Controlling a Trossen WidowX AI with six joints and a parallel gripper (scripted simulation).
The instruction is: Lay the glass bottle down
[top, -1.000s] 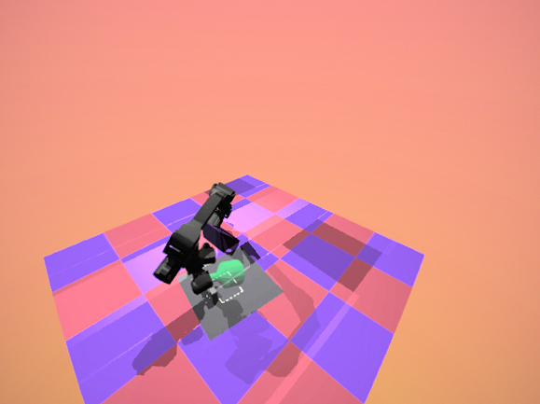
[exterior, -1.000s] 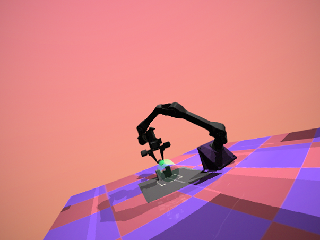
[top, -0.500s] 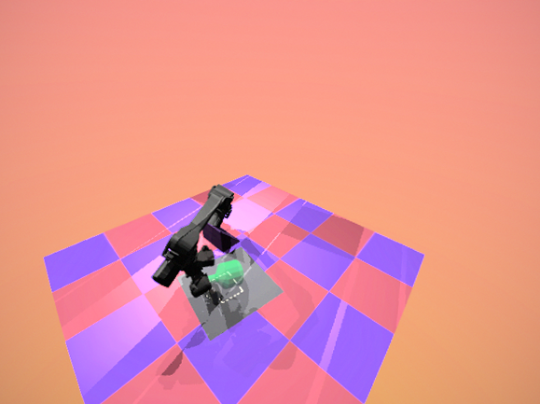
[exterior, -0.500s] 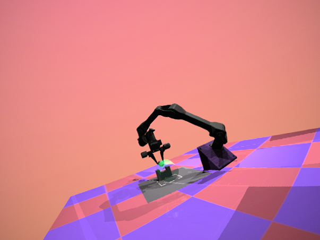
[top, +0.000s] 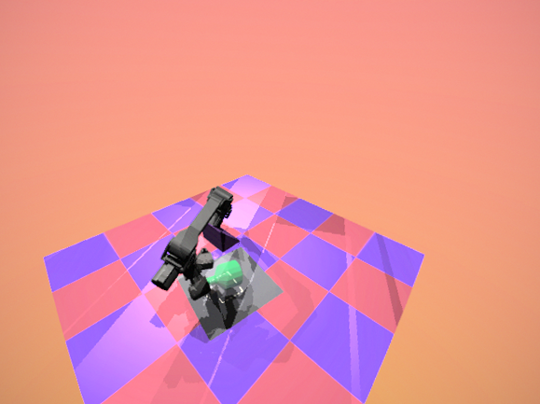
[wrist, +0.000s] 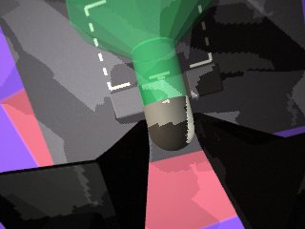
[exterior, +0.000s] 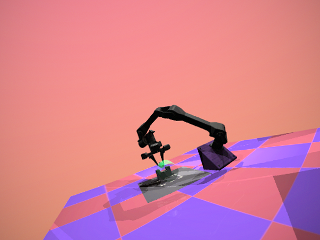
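The dark grey mat is 20 mm ahead of my gripper tip, 100 mm to the left of it and 70 mm below it. From my gripper tip the other things lie so: green glass bottle: 10 mm ahead, 50 mm to the left, 10 mm below.
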